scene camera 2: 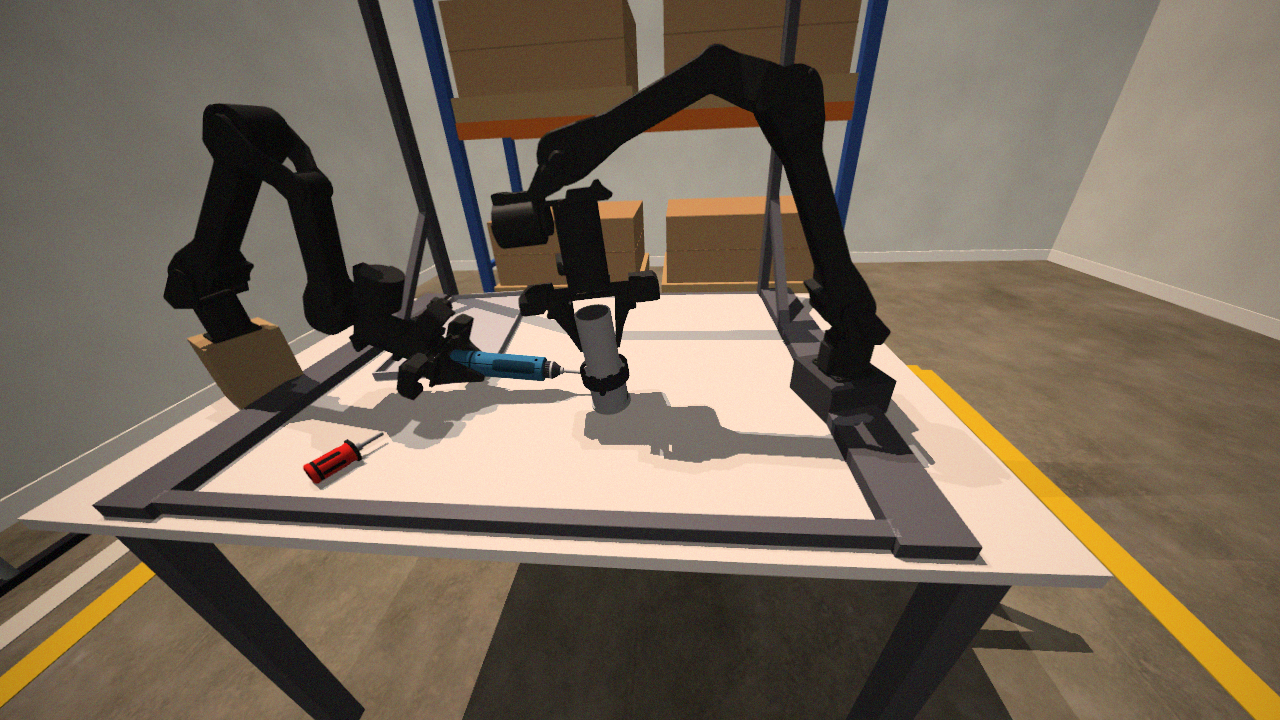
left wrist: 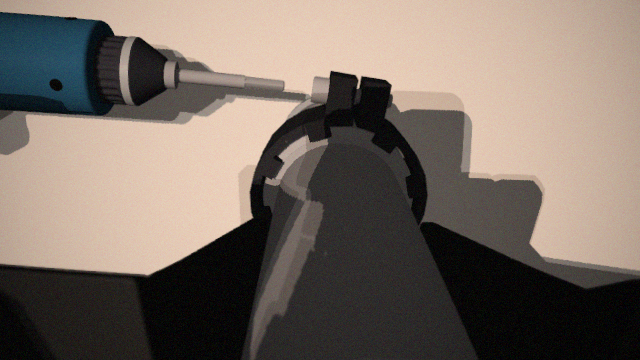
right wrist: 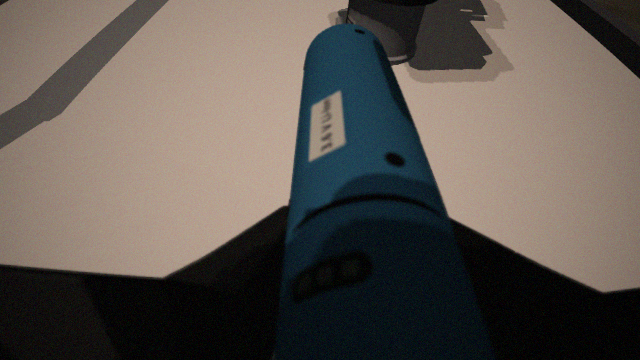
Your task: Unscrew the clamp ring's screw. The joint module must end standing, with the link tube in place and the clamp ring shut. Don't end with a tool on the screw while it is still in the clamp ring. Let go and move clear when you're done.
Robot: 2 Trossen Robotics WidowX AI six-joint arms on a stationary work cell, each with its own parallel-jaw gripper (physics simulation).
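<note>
The grey joint module (scene camera 2: 611,400) (right wrist: 397,37) stands upright on the table, with the grey link tube (scene camera 2: 597,329) (left wrist: 350,260) upright in its top. The black clamp ring (scene camera 2: 605,377) (left wrist: 420,192) encircles the joint. Its two lugs nearly meet, and the pale screw head (left wrist: 320,90) sticks out beside them. My left gripper (scene camera 2: 598,344) (left wrist: 343,233) is shut on the link tube from above. My right gripper (scene camera 2: 454,358) (right wrist: 358,221) is shut on the blue electric screwdriver (scene camera 2: 505,364) (left wrist: 55,62) (right wrist: 365,125), held roughly level. Its bit points at the screw head, a small gap apart.
A red screwdriver (scene camera 2: 331,462) lies on the table (scene camera 2: 537,465) at the front left. A dark frame (scene camera 2: 519,519) borders the work area. A cardboard-coloured box (scene camera 2: 250,362) is at the right arm's base. Shelving with boxes stands behind the table.
</note>
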